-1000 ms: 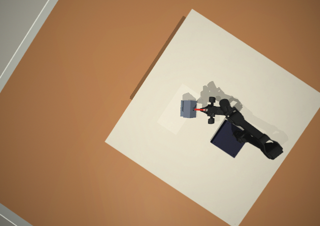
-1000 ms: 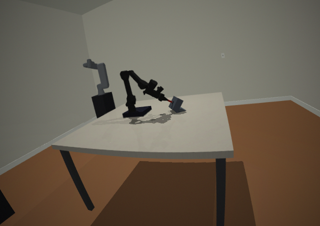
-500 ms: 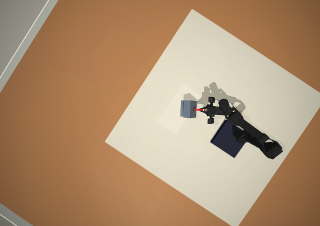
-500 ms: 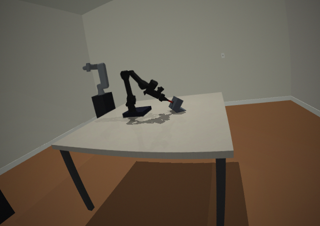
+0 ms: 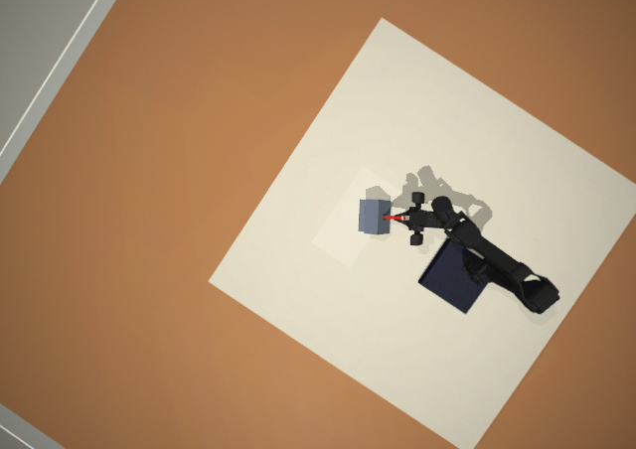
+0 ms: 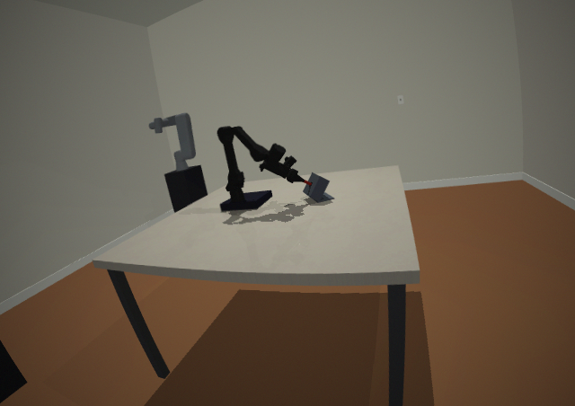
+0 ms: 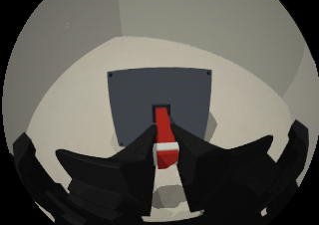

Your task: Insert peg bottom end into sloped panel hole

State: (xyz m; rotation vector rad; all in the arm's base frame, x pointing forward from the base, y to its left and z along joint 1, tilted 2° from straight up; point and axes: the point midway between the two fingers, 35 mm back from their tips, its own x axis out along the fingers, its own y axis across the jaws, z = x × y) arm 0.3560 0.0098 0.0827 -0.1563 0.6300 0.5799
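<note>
Now: the blue-grey sloped panel 40 mm ahead of my gripper tip, 30 mm to the left of it and 40 mm below it. The rest, counted from my gripper tip: red peg (10 mm behind, 10 mm to the right, 10 mm above).
</note>
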